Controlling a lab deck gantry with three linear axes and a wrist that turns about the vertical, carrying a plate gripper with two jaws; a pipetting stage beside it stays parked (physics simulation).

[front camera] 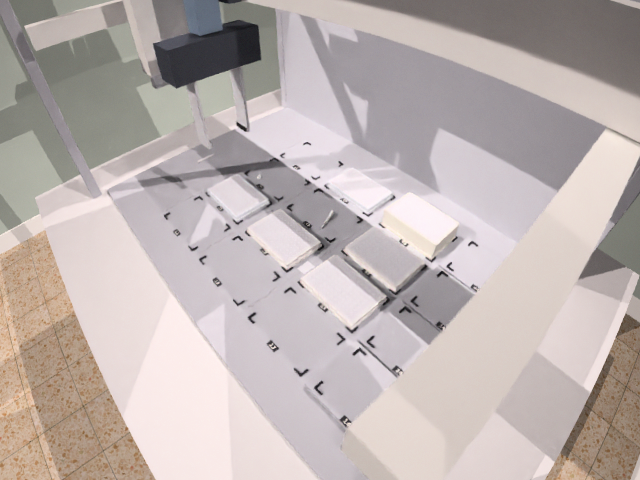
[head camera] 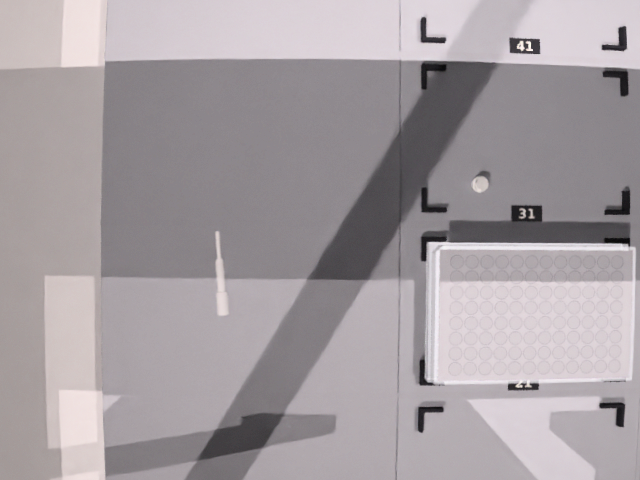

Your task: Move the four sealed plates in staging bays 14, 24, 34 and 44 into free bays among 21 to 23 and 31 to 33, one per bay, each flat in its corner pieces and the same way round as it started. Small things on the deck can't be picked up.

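Seen in the pictures: gripper, between the fingertips: (front camera: pixel 225 136); robot's base, origin of its link: (front camera: pixel 165 216).
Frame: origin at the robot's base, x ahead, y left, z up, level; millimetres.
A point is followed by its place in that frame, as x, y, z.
Four sealed plates lie flat on the deck: a white-rimmed one (front camera: pixel 237 196) {73, 146, 14} (head camera: pixel 529 315) {59, 150, 14} in bay 21, a cream one (front camera: pixel 284 237) {236, 147, 14} in bay 22, another cream one (front camera: pixel 343 290) {397, 145, 15} in bay 23, and a shaded one (front camera: pixel 385 259) {401, 248, 15} in bay 33. The bay 21 plate has its long side left to right in the head view. My gripper (front camera: pixel 225 136) {64, 150, 160} is open and empty, raised over the far left of the deck beyond bay 21; it does not show in the head view. The visible parts of bays 14, 24, 34 and 44 hold no plate; a beam hides the rest.
A white plate (front camera: pixel 360 189) {235, 358, 14} is in bay 42, a tall cream block (front camera: pixel 419 223) {400, 344, 42} in bay 43. A small cap (front camera: pixel 258 176) {34, 227, 4} (head camera: pixel 480 183) {32, 229, 4} is in bay 31, a thin tube (front camera: pixel 328 218) {248, 251, 5} in bay 32. A thin pale stick (front camera: pixel 205 158) {-126, 171, 3} (head camera: pixel 221 279) {-125, 169, 5} lies left of the bays.
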